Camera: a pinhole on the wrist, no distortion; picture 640 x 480 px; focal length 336.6 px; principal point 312.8 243.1 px. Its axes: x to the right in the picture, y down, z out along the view. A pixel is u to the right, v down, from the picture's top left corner.
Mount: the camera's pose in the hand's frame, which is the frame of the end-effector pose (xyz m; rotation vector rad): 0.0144 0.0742 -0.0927 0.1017 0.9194 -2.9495
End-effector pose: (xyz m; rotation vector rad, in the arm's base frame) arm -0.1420 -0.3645 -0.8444 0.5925 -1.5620 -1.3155
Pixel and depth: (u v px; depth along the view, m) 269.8 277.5 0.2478
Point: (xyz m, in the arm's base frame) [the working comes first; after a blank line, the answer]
In the camera's frame: -0.0317 0.0253 0.2478

-0.2629 -0.3750 -0.9065
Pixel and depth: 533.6 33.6 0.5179
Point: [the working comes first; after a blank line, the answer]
In the camera's frame: 0.3397 -0.3223 0.5179

-0.4164 0.1800 -0.9178
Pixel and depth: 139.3 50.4 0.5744
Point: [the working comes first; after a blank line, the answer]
In the camera's frame: -0.2961 -0.3288 0.5744

-0.7643 -0.3056 -0.6927
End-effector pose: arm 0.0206 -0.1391 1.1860 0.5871 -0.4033 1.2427
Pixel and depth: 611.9 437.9 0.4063
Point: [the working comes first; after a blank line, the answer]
In the camera's frame: 0.3610 0.2351 0.4063

0.2698 -0.5278 0.9741
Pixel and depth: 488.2 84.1 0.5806
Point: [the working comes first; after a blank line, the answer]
In the camera's frame: 0.3025 -0.2743 0.5806

-0.0217 -0.7184 1.3888
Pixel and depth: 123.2 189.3 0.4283
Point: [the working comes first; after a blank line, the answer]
In the camera's frame: -0.2413 -0.0685 0.4283

0.1963 -0.1816 1.5487
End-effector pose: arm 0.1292 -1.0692 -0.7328 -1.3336 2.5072 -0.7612
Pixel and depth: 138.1 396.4 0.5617
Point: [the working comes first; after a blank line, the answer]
In the camera's frame: -0.2915 0.2558 0.5617

0.3788 -1.6018 -0.6872
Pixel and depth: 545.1 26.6 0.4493
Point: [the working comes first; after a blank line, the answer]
In the camera's frame: 0.3101 -0.2890 0.4493

0.4551 -0.9169 -1.1305
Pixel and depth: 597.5 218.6 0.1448
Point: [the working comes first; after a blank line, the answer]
In the camera's frame: 0.1225 -0.0105 0.1448

0.2065 -0.9842 -0.7575
